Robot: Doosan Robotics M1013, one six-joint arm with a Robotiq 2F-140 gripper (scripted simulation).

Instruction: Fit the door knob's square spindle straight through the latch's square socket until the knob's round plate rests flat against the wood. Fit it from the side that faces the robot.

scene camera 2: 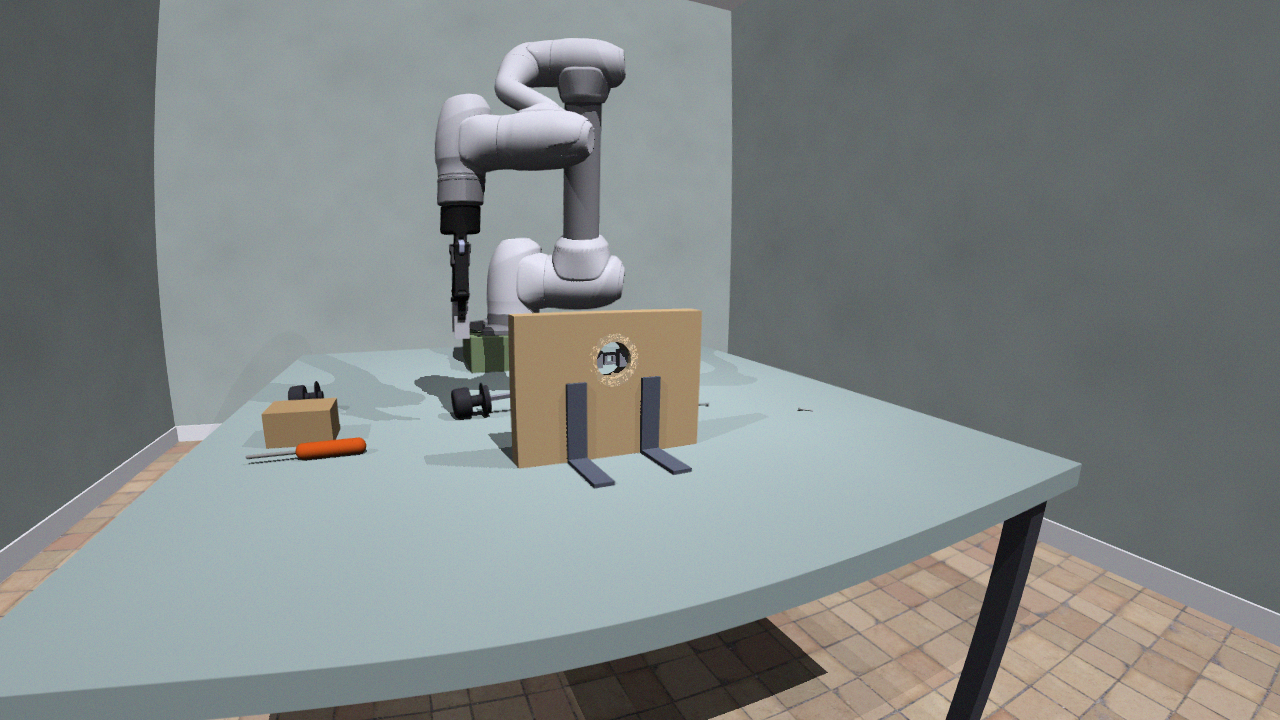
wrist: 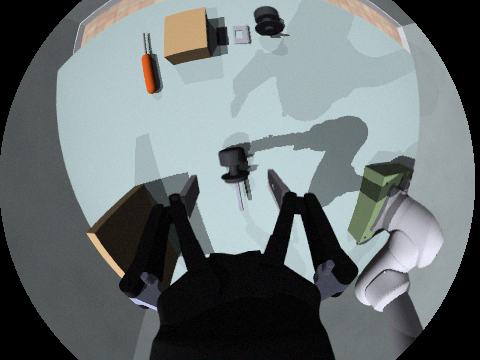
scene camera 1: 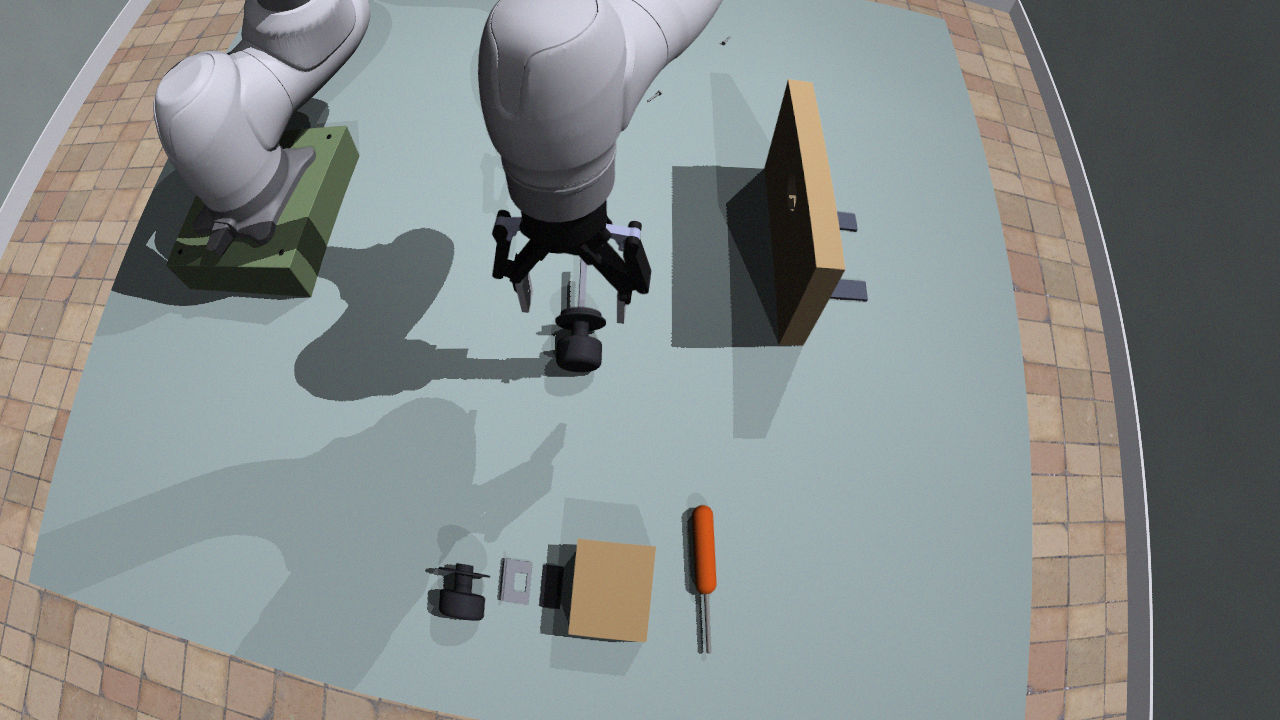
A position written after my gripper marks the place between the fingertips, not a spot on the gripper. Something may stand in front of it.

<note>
In view: my gripper [scene camera 1: 574, 306], an orange screwdriver [scene camera 1: 702, 516], a wooden block [scene camera 1: 612, 586] and an upright wooden panel [scene camera 2: 547, 351].
The orange screwdriver shows as well in scene camera 2 [scene camera 2: 322, 449]. The wooden block shows as well in scene camera 2 [scene camera 2: 288, 423] and in the wrist view [wrist: 185, 36]. My gripper is seen too in scene camera 2 [scene camera 2: 460, 334] and in the wrist view [wrist: 232, 181].
</note>
